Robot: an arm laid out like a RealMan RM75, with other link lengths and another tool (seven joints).
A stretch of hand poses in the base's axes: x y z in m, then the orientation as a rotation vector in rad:
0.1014 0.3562 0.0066 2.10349 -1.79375 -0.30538
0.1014 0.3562 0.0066 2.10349 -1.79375 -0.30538
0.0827 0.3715 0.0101 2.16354 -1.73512 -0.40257
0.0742 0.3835 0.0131 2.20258 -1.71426 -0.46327
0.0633 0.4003 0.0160 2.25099 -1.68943 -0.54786
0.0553 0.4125 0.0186 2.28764 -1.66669 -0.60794
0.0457 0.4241 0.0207 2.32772 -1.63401 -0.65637
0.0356 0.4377 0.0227 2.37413 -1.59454 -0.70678
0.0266 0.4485 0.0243 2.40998 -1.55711 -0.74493
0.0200 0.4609 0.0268 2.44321 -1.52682 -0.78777
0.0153 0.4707 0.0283 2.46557 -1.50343 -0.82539
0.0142 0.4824 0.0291 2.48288 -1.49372 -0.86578
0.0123 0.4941 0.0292 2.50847 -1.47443 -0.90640
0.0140 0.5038 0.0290 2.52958 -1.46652 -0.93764
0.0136 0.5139 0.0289 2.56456 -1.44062 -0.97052
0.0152 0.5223 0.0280 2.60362 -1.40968 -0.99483
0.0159 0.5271 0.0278 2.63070 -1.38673 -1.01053
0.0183 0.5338 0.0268 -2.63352 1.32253 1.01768
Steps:
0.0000 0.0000 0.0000 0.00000 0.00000 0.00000
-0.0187 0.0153 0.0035 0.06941 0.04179 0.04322
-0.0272 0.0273 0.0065 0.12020 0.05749 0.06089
-0.0381 0.0441 0.0094 0.18972 0.07815 0.08017
-0.0461 0.0563 0.0120 0.23978 0.09234 0.09712
-0.0557 0.0679 0.0141 0.28322 0.10352 0.12229
-0.0658 0.0815 0.0161 0.33071 0.11362 0.15263
-0.0748 0.0923 0.0177 0.36588 0.12326 0.17979
-0.0814 0.1047 0.0202 0.40453 0.13180 0.20081
-0.0861 0.1145 0.0217 0.43543 0.14118 0.21507
-0.0872 0.1262 0.0225 0.46816 0.14777 0.21920
-0.0891 0.1379 0.0226 0.50427 0.15299 0.23105
-0.0874 0.1476 0.0224 0.53447 0.15255 0.23635
-0.0878 0.1577 0.0223 0.57066 0.15128 0.25535
-0.0862 0.1661 0.0214 0.60346 0.14649 0.27936
-0.0855 0.1709 0.0212 0.62544 0.14306 0.29678
-0.0831 0.1776 0.0202 0.65829 0.13932 0.32870

